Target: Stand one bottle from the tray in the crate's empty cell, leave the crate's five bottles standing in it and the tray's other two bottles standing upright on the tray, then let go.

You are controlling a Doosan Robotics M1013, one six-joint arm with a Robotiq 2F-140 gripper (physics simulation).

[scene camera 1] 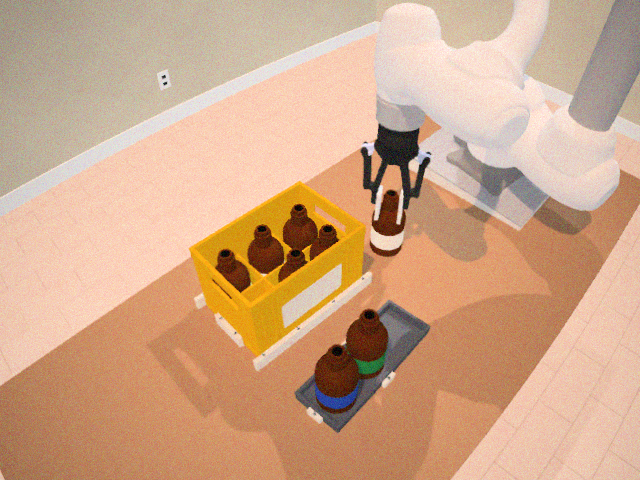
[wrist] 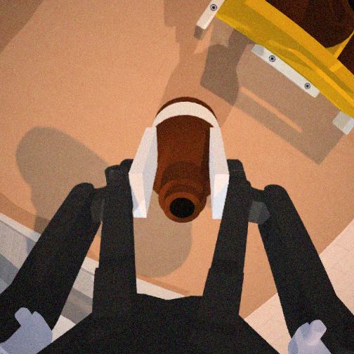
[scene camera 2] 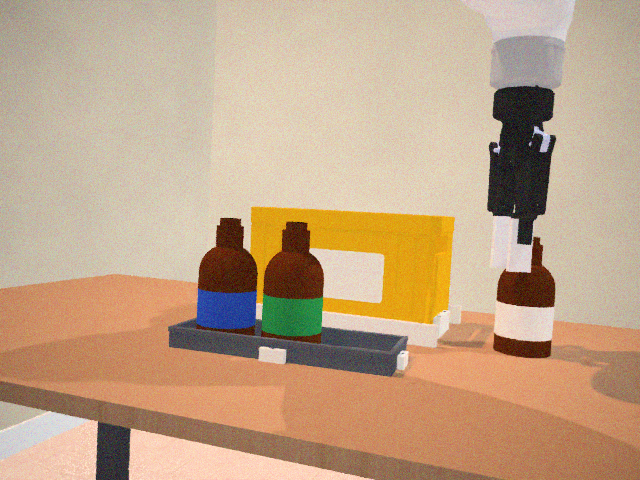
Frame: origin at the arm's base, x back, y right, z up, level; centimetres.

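Seen in the pictures: gripper, fingertip midpoint: (scene camera 1: 388, 217) (scene camera 2: 509, 269); arm's base, origin of the base link: (scene camera 1: 489, 164).
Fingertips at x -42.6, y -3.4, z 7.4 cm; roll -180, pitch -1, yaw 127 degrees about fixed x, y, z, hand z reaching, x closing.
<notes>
Offsets run from my fingertips to a thing's top centre. "spot": to the spot under its first point.
The white-labelled brown bottle {dx +2.0, dy +1.6, dz +4.5 cm} (scene camera 1: 386, 240) (scene camera 2: 524, 321) (wrist: 185, 109) stands upright on the table, apart from crate and tray. My gripper (scene camera 1: 388, 213) (scene camera 2: 510, 258) (wrist: 182, 145) points down and is shut on its upper part, one pad on each side. The yellow crate {dx -24.5, dy +4.1, dz +6.5 cm} (scene camera 1: 266, 325) (scene camera 2: 413, 258) (wrist: 320, 75) holds several upright brown bottles; its cell at the near left corner in scene camera 1 shows no bottle. The blue-labelled bottle {dx -30.5, dy -20.8, dz +5.0 cm} (scene camera 1: 337, 377) (scene camera 2: 227, 268) and the green-labelled bottle {dx -22.1, dy -18.8, dz +5.0 cm} (scene camera 1: 367, 338) (scene camera 2: 293, 273) stand upright on the grey tray {spot: dx -12.7, dy -18.6, dz -10.5 cm} (scene camera 1: 400, 335) (scene camera 2: 361, 356).
White strips {spot: dx -24.2, dy -6.3, dz -9.4 cm} (scene camera 1: 315, 322) (scene camera 2: 382, 330) (wrist: 287, 70) edge the crate's foot. Small white blocks {spot: dx -21.5, dy -24.7, dz -9.5 cm} (scene camera 1: 388, 379) (scene camera 2: 272, 355) sit against the tray. The crate is left of the held bottle in scene camera 1, the tray is nearer the camera. The arm's base plate (scene camera 1: 496, 209) lies behind right.
</notes>
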